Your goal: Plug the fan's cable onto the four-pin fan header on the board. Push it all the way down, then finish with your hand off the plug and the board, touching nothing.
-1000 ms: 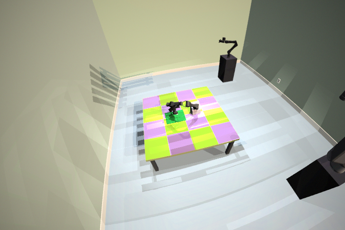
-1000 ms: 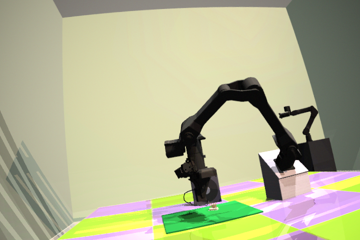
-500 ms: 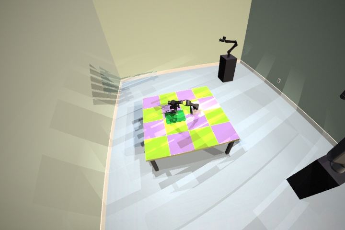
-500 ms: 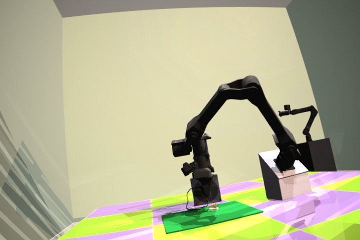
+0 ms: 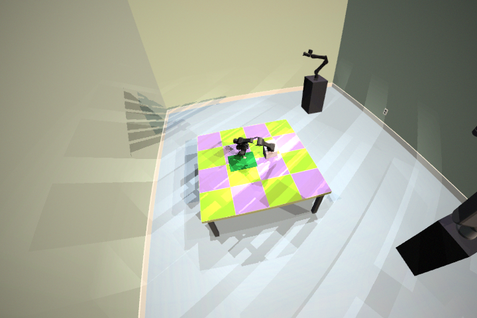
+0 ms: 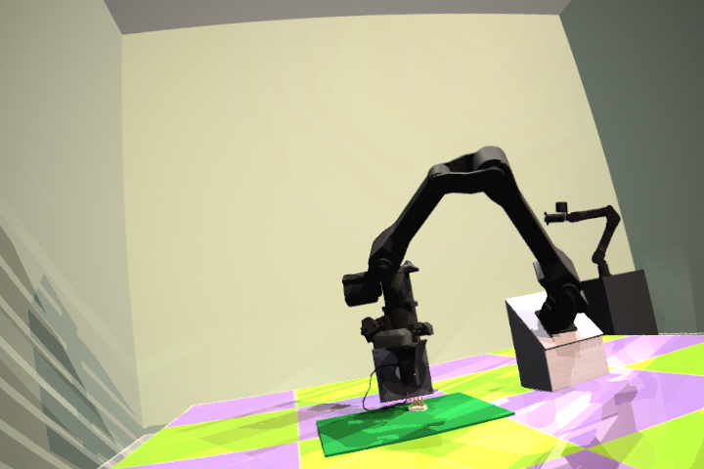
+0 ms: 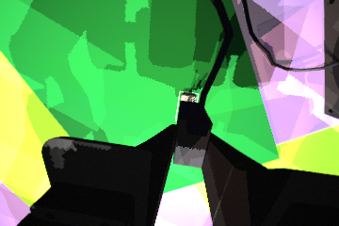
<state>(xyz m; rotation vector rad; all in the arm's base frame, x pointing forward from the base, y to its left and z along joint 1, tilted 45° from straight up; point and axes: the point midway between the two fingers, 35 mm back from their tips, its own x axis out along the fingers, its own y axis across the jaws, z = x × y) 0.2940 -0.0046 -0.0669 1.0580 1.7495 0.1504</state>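
Now: gripper tip 60 mm above the four-pin header. Round my gripper tip: fan 150 mm to the right, 20 mm behind; then green board 80 mm below, 40 mm to the left, 40 mm ahead; then black fan plug 10 mm above.
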